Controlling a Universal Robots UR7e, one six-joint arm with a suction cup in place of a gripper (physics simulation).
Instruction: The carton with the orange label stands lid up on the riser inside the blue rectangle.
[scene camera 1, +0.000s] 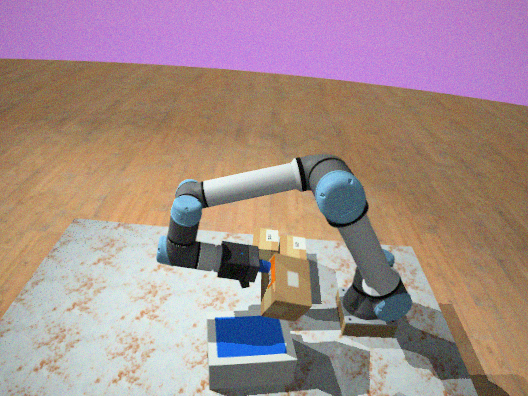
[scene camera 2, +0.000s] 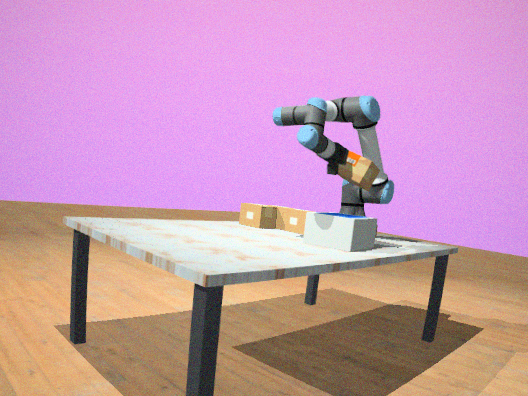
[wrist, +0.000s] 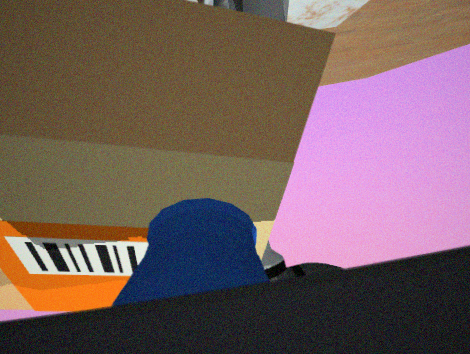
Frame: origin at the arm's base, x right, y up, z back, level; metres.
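Seen in the pictures: hand, its tool point: (scene camera 1: 272, 266) (wrist: 215, 222); arm's base, origin of its link: (scene camera 1: 363, 305).
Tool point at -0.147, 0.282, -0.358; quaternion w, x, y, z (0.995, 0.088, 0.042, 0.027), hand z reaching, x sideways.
Observation:
Offsets run from my tool point to a thing's middle, as dx, dy, dz. Level surfaces: height alone.
The carton with the orange label @(-0.044, -0.035, +0.036) (scene camera 1: 287, 309) (scene camera 2: 362, 174) (wrist: 150, 85) hangs in the air, strongly tilted. Its lid, with the orange label @(-0.034, +0.010, -0.006) (scene camera 1: 273, 270) (scene camera 2: 353, 158) (wrist: 75, 295), faces sideways toward the wrist. My blue suction cup (scene camera 1: 265, 266) (wrist: 205, 245) is against the lid beside the label and holds the carton; in scene camera 2 the cup is hidden. The pale grey riser @(-0.061, -0.283, -0.048) (scene camera 1: 250, 375) (scene camera 2: 327, 236) stands on the table, below and apart from the carton. The blue rectangle @(-0.061, -0.223, -0.048) (scene camera 1: 250, 335) (scene camera 2: 345, 215) is on its top, with a shadow across part of it.
Two other cartons with white labels @(+0.453, -0.292, +0.001) (scene camera 1: 269, 245) @(+0.414, -0.292, +0.111) (scene camera 1: 296, 246) (scene camera 2: 250, 216) @(+0.271, -0.292, +0.106) (scene camera 2: 290, 220) stand close together behind the held one in scene camera 1. The robot base (scene camera 1: 367, 328) is to the right on the table @(dy -0.343) (scene camera 1: 90, 300) (scene camera 2: 190, 250).

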